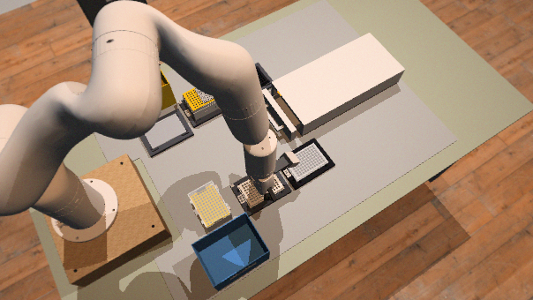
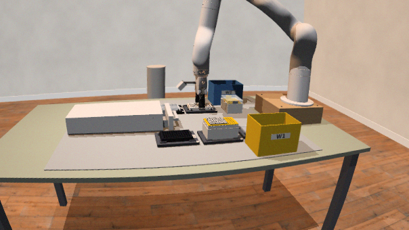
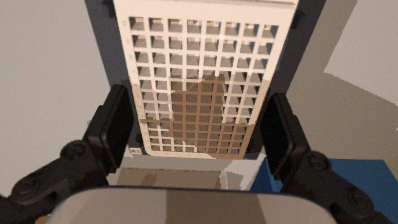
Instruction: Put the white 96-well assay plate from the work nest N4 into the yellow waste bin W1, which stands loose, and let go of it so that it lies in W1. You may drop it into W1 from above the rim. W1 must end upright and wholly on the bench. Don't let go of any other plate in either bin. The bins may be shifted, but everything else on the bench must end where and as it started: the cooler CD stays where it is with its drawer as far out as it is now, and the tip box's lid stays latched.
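Right now my hand is 20 mm above the cream plate. The rest, counted from my hand: blue bin (210 mm behind, 100 mm to the right); work nest N4 (30 mm below); drawer (330 mm ahead, 130 mm to the left, 10 mm below).
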